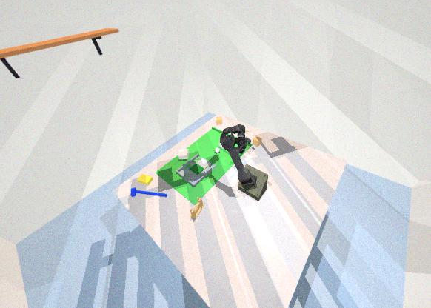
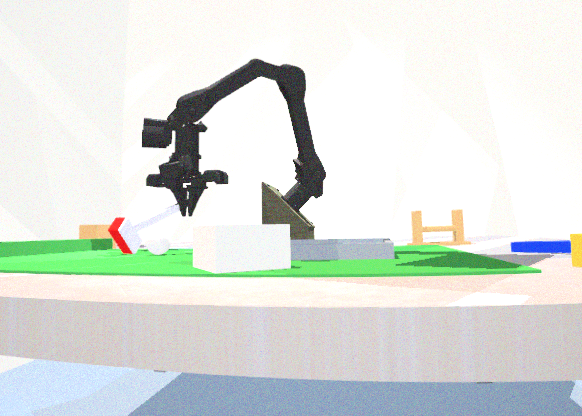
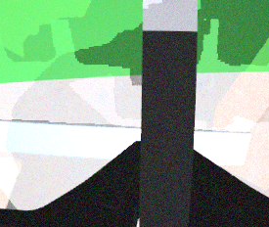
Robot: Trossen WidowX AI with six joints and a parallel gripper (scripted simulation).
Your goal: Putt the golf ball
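Now: gripper tip 120 mm short of the red putter, 20 mm to the left of it and 10 mm above it. Round my gripper tip: grey frame: 270 mm ahead, 300 mm to the left, 70 mm below; white golf ball: 230 mm ahead, 30 mm to the left, 50 mm below; thin wooden stick: 240 mm ahead, 330 mm to the right, 70 mm below.
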